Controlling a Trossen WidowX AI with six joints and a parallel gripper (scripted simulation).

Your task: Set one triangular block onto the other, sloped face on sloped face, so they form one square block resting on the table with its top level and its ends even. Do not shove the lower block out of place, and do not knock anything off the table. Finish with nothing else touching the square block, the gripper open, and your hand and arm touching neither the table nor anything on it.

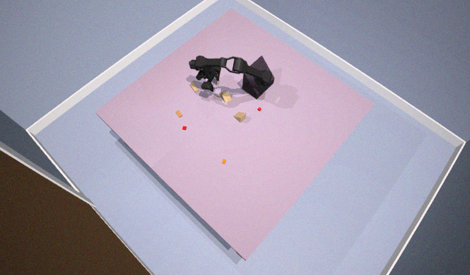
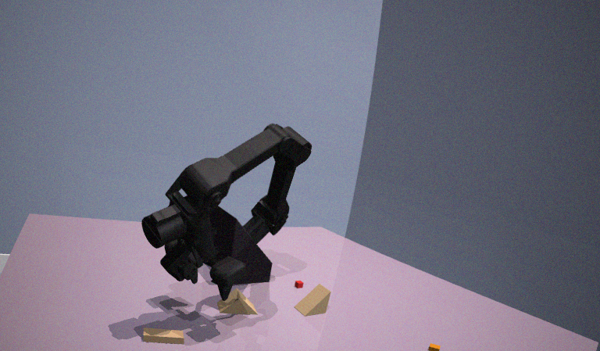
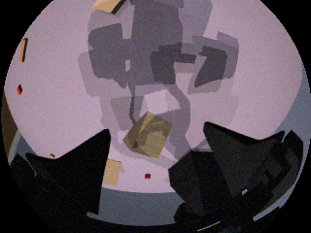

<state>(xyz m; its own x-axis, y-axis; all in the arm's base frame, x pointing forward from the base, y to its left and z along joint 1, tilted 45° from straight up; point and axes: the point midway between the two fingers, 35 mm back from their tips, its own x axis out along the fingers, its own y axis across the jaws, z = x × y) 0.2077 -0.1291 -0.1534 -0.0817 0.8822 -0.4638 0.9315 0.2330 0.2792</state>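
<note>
Now: the block 1 cm behind my gripper tip, 8 cm to the left of it and 4 cm below it. Round my gripper tip: orange cube 33 cm ahead, 38 cm to the left, 5 cm below.
</note>
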